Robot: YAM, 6 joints.
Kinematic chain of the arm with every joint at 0, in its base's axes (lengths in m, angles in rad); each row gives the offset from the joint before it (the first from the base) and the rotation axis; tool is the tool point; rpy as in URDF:
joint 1: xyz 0 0 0.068 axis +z
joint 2: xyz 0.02 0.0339 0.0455 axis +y
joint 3: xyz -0.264 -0.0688 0 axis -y
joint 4: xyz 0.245 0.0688 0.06 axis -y
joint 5: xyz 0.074 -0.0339 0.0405 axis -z
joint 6: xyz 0.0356 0 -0.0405 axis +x
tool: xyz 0 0 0 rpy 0 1.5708 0
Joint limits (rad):
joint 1: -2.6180..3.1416
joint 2: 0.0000..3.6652
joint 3: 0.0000..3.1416
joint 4: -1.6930..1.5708
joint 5: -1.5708..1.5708
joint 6: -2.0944..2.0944
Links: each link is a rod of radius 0.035 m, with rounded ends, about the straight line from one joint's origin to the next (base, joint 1, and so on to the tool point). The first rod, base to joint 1, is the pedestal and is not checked.
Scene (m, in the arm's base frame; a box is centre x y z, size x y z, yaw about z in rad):
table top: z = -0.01
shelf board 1: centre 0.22 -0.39 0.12 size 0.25 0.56 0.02 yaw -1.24
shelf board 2: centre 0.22 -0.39 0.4 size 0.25 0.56 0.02 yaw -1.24
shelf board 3: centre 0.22 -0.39 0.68 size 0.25 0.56 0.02 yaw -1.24
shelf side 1: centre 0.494 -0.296 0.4 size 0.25 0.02 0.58 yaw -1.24
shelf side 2: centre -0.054 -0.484 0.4 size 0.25 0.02 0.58 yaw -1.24
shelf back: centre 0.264 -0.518 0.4 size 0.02 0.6 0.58 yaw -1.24
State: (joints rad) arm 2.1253 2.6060 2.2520 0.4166 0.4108 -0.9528
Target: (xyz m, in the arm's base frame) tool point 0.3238 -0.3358 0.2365
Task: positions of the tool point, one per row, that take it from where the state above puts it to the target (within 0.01 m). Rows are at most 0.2 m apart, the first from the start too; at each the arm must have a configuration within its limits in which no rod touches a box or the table.
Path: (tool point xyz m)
1: -0.1451 0.5635 0.2436
2: 0.0152 0.5544 0.2578
3: 0.1582 0.4982 0.2683
4: 0.2703 0.4052 0.2746
5: 0.3426 0.2890 0.2765
6: 0.3720 0.1650 0.2737
7: 0.3609 0.0480 0.2661
8: 0.3164 -0.0495 0.2537
9: 0.2495 -0.1193 0.2365
10: 0.2892 -0.1814 0.2496
11: 0.3155 -0.2551 0.2494
12: 0.3238 -0.3358 0.2365

